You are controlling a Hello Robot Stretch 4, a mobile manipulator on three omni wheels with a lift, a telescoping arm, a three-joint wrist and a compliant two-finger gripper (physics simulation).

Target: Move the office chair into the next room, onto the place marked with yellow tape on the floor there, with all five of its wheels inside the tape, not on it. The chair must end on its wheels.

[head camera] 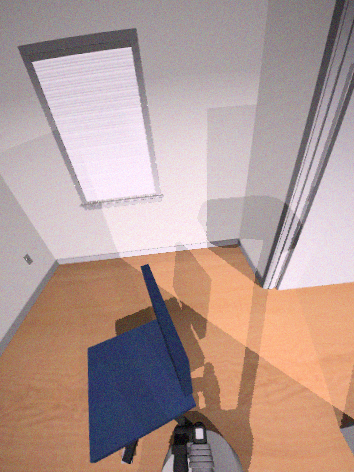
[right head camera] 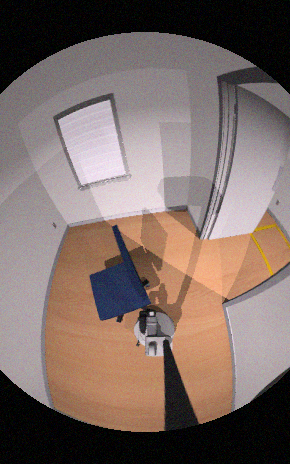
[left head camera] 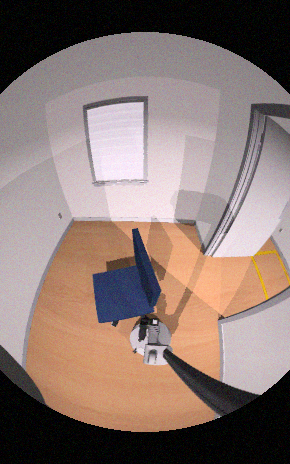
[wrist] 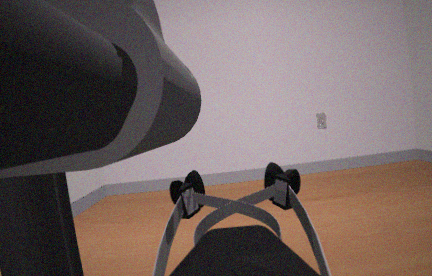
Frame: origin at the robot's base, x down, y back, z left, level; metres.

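Seen in the pictures: gripper, fingertip midpoint: (right head camera: 142,346) (left head camera: 139,354) (wrist: 234,181).
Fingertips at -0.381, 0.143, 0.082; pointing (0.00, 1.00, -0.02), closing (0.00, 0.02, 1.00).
Observation:
Pixels of each thing's middle, then the offset from my fingertips to it, as dx, dy, dz. "spot": a spot on its surface instead.
- office chair at a spot on its surface: (head camera: 131,395) spot: -0.063, -0.441, +0.238
- wall section at a spot on its surface: (right head camera: 262,340) spot: -0.209, +0.159, -0.960
The office chair (head camera: 131,395) (left head camera: 121,295) (right head camera: 114,292) has a blue seat and a blue backrest on its right side. It looks upright, close ahead and left of my base. Its seat hides most of the wheelbase; a black leg tip shows at the near edge. My gripper (wrist: 234,181) is open and empty in the wrist view, apart from the chair, with wall and floor beyond its fingertips. The yellow tape (left head camera: 260,278) (right head camera: 262,255) marks an outline on the floor past the doorway, at the right; part of it is hidden by the wall.
The door frame (head camera: 306,165) (left head camera: 244,185) (right head camera: 225,150) stands ahead right. A wall section (left head camera: 255,350) (right head camera: 262,340) bounds the opening on the near right. A window (head camera: 100,130) is in the far wall, and another wall runs along the left. My round base (head camera: 222,452) is close to the chair.

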